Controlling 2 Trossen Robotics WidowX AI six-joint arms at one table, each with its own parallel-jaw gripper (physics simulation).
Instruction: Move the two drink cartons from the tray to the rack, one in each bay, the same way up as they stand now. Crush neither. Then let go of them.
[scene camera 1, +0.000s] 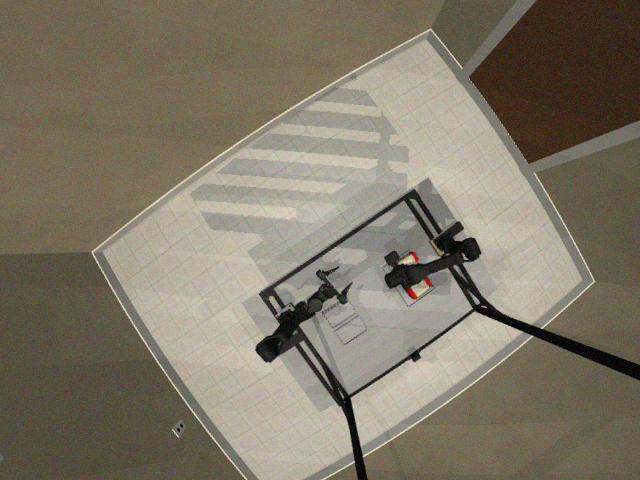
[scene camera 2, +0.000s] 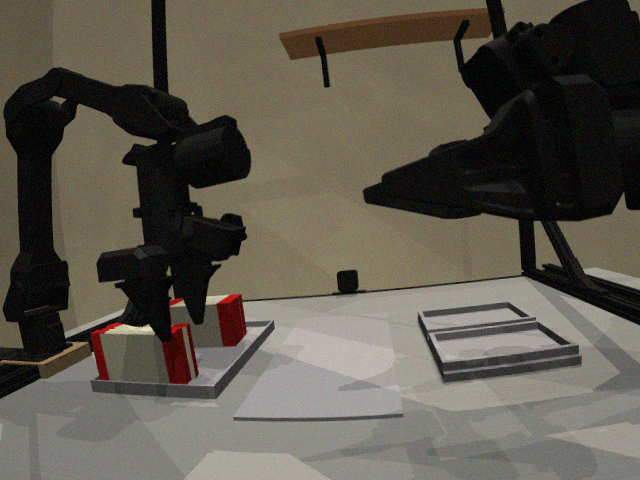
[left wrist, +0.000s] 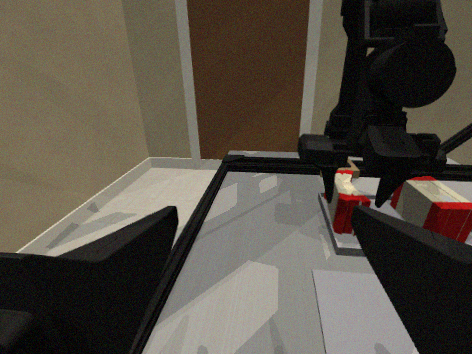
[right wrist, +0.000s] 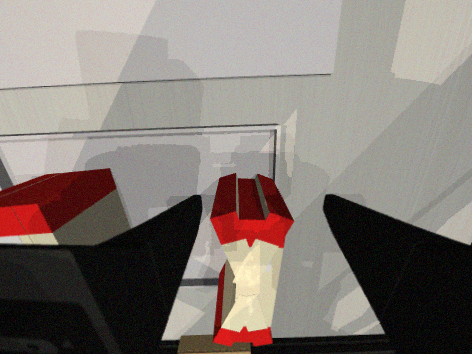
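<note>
Here are a grey tray (right wrist: 154, 169) and a pale grey mat (scene camera 2: 337, 368). My right gripper (scene camera 2: 183, 332) is open and holds nothing; I see it in the right wrist view (right wrist: 262, 201) too, and the left wrist view (left wrist: 352, 204) has it as well. My left gripper (scene camera 2: 371, 192) is likewise open, with nothing in its grasp, and the left wrist view (left wrist: 264, 214) lets me see it again.
</note>
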